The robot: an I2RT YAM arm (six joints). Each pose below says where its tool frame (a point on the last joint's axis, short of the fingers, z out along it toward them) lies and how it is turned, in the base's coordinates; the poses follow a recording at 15 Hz.
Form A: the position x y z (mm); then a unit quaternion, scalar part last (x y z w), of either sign.
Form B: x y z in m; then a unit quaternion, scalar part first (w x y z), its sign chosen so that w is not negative. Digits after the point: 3 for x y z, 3 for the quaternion.
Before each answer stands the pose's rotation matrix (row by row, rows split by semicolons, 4 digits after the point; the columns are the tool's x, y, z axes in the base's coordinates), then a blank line. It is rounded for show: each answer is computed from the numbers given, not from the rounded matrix.
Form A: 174 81 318 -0.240 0.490 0.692 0.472
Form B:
-0.4389 -0.8890 0.1305; 0.4183 -0.0736 0.9053; -0.7952 0.4519 0.4042

0.174 0.081 0.318 0.472 -0.240 0.490 0.692
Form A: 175 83 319 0.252 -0.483 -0.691 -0.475
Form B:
-0.4217 -0.9000 0.1106; 0.4131 -0.0821 0.9070; -0.8072 0.4281 0.4064

0.175 0.083 0.319 0.475 -0.252 0.483 0.691
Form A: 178 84 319 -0.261 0.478 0.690 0.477
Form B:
-0.4088 -0.9076 0.0958; 0.4086 -0.0882 0.9084; -0.8160 0.4105 0.4069

0.178 0.084 0.319 0.477 -0.261 0.478 0.690
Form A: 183 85 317 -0.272 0.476 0.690 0.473
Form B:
-0.4048 -0.9113 0.0749; 0.3936 -0.0997 0.9138; -0.8253 0.3994 0.3991

0.183 0.085 0.317 0.473 -0.272 0.476 0.690
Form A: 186 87 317 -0.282 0.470 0.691 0.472
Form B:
-0.3958 -0.9168 0.0539; 0.3870 -0.1132 0.9151; -0.8328 0.3831 0.3996

0.186 0.087 0.317 0.472 -0.282 0.470 0.691
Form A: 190 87 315 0.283 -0.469 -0.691 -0.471
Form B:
-0.3958 -0.9170 0.0507; 0.3857 -0.1158 0.9153; -0.8334 0.3818 0.3995

0.190 0.087 0.315 0.471 -0.283 0.469 0.691
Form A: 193 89 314 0.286 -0.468 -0.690 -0.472
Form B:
-0.3907 -0.9193 0.0471; 0.3838 -0.1161 0.9161; -0.8367 0.3760 0.3982

0.193 0.089 0.314 0.472 -0.286 0.468 0.690
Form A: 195 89 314 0.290 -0.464 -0.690 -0.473
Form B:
-0.3839 -0.9226 0.0388; 0.3839 -0.1213 0.9154; -0.8398 0.3663 0.4007

0.195 0.089 0.314 0.473 -0.290 0.464 0.690
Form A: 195 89 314 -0.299 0.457 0.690 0.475
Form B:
-0.3699 -0.9288 0.0215; 0.3822 -0.1310 0.9147; -0.8468 0.3466 0.4035

0.195 0.089 0.314 0.475 -0.299 0.457 0.690
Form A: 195 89 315 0.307 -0.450 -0.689 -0.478
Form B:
-0.3545 -0.9350 0.0072; 0.3824 -0.1380 0.9136; -0.8533 0.3266 0.4065

0.195 0.089 0.315 0.478 -0.307 0.450 0.689
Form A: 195 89 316 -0.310 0.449 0.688 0.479
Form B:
-0.3492 -0.9370 0.0036; 0.3805 -0.1383 0.9144; -0.8563 0.3207 0.4049

0.195 0.089 0.316 0.479 -0.310 0.449 0.688
